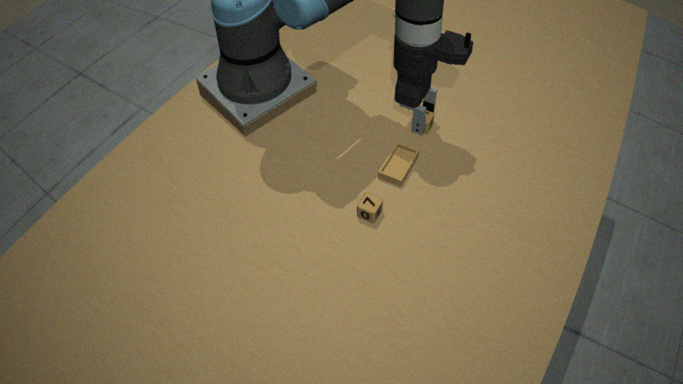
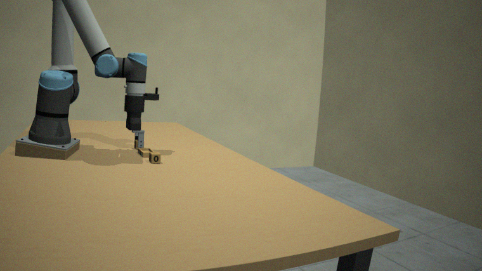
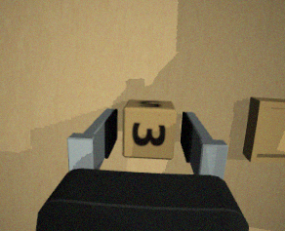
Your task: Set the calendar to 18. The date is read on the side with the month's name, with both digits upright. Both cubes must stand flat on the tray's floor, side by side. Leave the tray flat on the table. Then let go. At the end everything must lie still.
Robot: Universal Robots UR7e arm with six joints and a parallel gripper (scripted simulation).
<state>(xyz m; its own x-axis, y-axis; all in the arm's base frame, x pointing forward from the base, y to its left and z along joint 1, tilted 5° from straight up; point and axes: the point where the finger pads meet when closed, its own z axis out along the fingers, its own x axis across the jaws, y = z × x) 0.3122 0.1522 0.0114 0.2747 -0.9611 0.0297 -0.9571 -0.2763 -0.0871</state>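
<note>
Right now my hand is 11 cm to the left of the wooden tray, 3 cm short of it and 2 cm above it.
</note>
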